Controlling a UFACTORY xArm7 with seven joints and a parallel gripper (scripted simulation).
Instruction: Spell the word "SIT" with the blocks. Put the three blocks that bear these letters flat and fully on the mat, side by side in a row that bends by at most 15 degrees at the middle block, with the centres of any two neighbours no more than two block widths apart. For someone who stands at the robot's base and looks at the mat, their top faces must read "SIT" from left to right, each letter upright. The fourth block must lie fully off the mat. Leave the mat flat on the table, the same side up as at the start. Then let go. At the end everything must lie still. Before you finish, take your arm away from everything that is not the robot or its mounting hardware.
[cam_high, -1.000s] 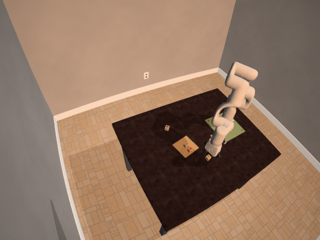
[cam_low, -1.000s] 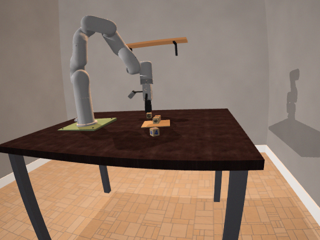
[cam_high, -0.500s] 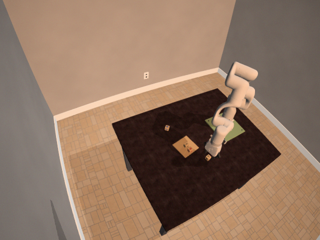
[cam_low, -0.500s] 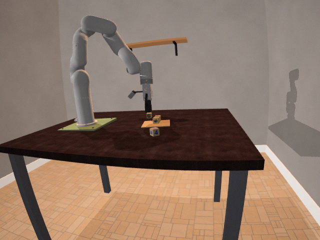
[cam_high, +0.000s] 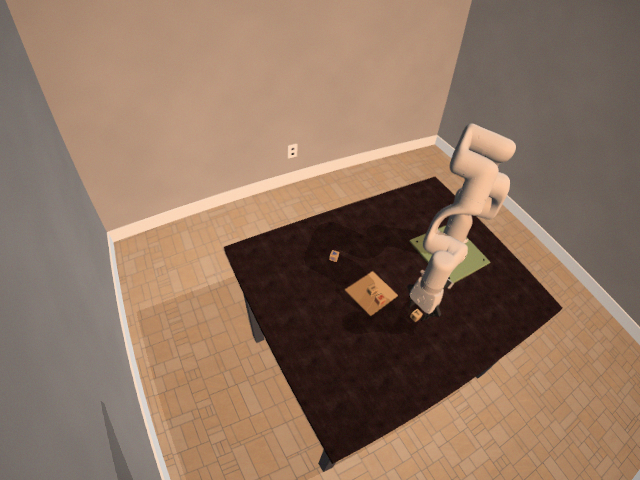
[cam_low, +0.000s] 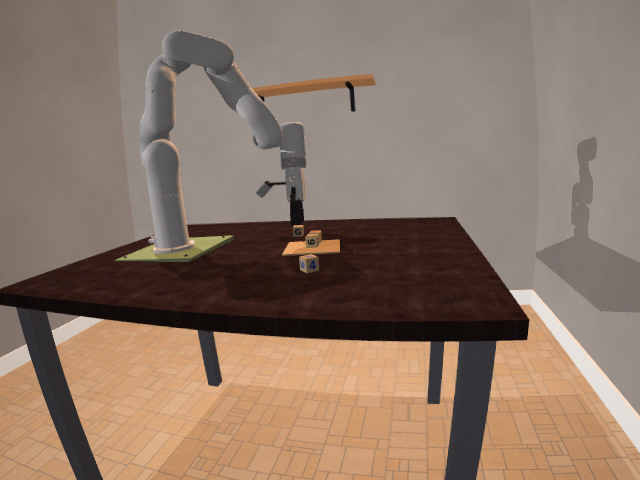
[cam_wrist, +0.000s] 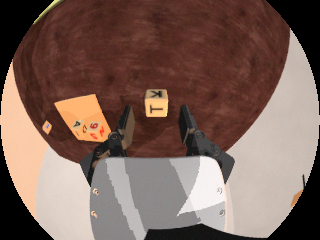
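Now: the tan mat 9 cm ahead of my hand, 16 cm to the right of it and 5 cm below it.
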